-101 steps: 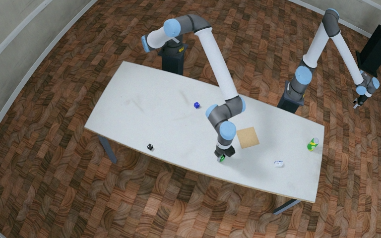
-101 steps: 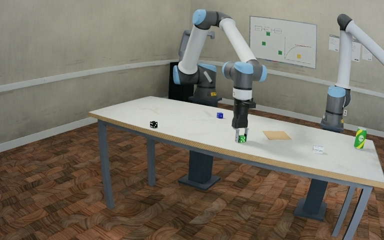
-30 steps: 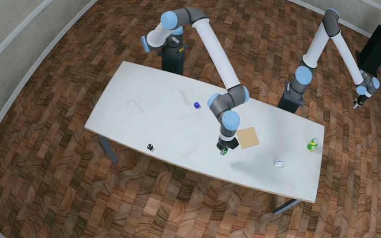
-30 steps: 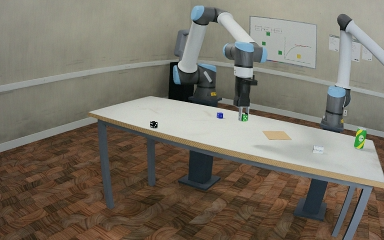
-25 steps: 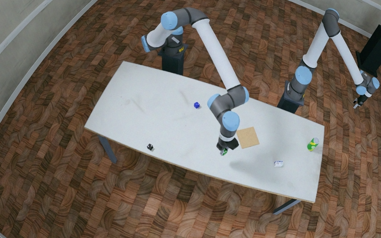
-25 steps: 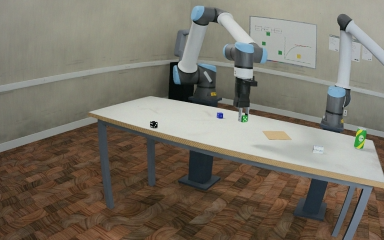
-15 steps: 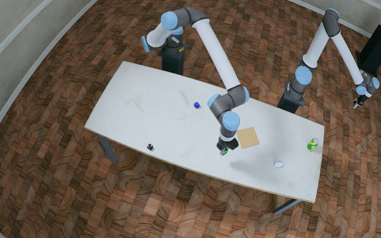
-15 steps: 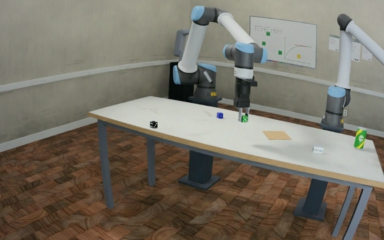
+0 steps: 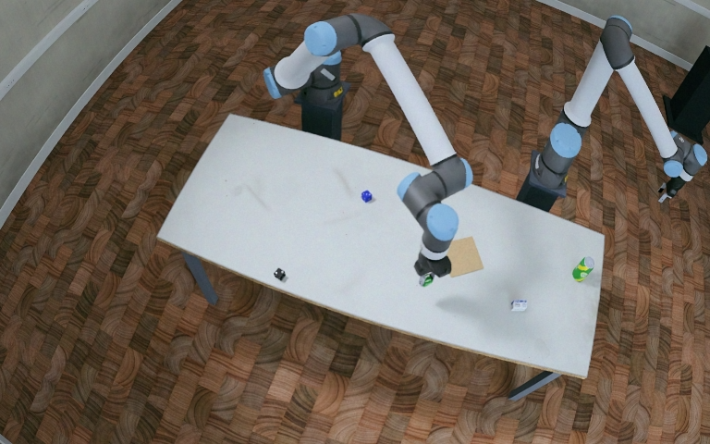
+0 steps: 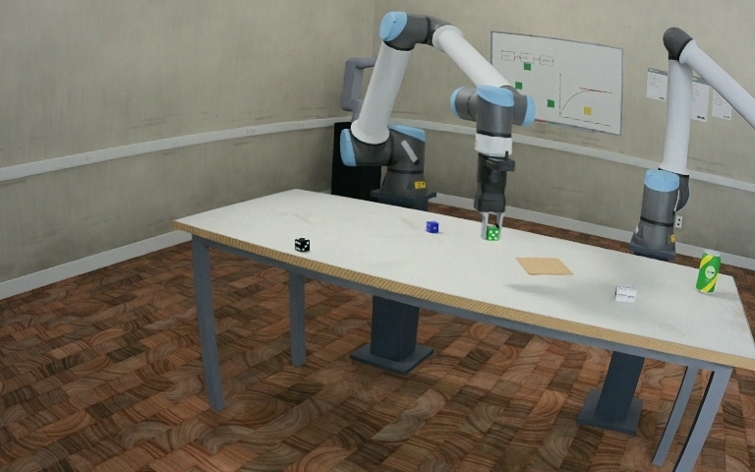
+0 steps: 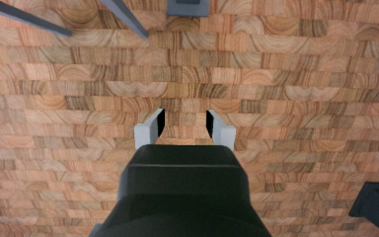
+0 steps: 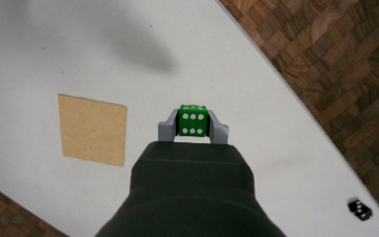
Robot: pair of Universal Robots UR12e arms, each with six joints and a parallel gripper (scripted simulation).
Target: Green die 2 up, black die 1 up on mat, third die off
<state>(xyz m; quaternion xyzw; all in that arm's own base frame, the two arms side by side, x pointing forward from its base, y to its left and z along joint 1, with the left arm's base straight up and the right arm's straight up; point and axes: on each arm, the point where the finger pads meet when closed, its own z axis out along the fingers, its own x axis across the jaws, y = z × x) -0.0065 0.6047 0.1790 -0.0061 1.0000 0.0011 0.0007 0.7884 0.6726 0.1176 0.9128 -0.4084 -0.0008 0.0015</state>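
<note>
Now: the tan mat 19 cm behind my right hand, 12 cm below it and 10 cm to the left of it. From my right hand the other things lie so: small white box: 38 cm to the left, 10 cm below, 7 cm behind; then green die: right at my right hand; then blue die: 31 cm to the right, 29 cm behind, 10 cm below.
</note>
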